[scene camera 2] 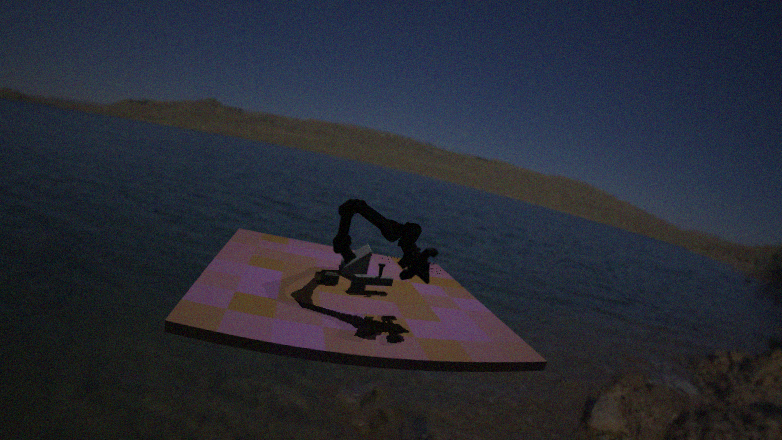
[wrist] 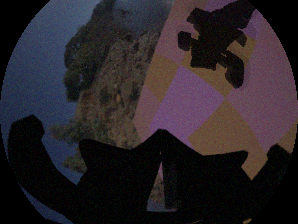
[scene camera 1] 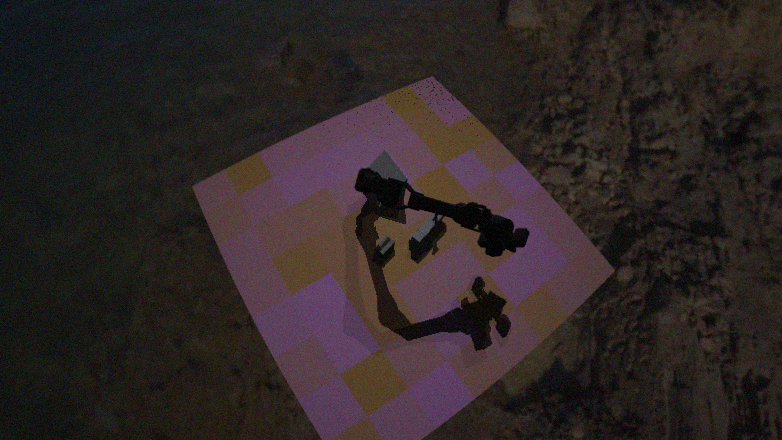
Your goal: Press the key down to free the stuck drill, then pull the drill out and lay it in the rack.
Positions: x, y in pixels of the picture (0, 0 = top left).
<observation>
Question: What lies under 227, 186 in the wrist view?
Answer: My gripper.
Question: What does my gripper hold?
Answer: Nothing.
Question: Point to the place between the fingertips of my gripper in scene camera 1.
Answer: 514, 251
</observation>
